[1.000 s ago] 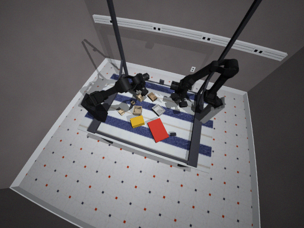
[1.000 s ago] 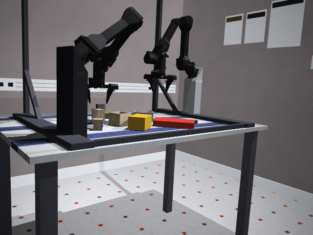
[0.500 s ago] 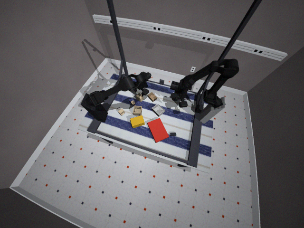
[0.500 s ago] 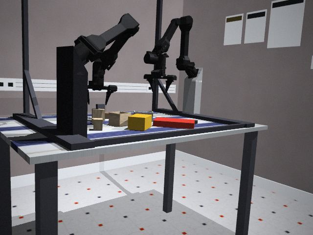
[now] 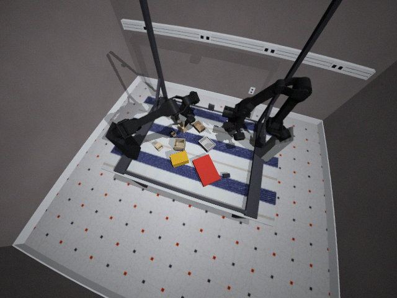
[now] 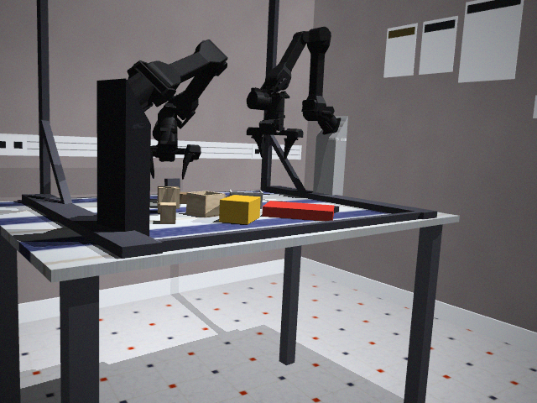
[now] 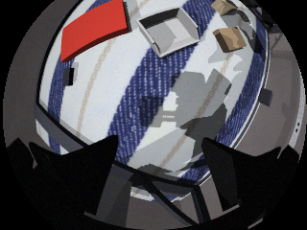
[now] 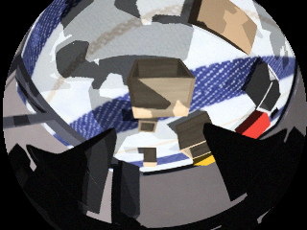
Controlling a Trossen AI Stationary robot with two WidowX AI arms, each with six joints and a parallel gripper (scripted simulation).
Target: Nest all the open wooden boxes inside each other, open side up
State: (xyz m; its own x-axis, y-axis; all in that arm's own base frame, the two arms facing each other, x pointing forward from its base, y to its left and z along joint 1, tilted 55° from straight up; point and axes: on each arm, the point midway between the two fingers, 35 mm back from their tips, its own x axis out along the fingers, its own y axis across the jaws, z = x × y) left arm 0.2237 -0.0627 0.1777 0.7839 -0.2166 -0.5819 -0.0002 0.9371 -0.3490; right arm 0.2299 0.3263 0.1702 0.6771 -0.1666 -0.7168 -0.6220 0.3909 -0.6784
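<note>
The medium wooden box is 10 mm ahead of my right hand, 10 mm to the right of it and 90 mm below it. Round my right hand: white box: 140 mm ahead, 190 mm to the left, 90 mm below; then tiny wooden box: 60 mm ahead, 70 mm to the right, 110 mm below; then brown block: 20 mm behind, 130 mm to the left, 100 mm below.
</note>
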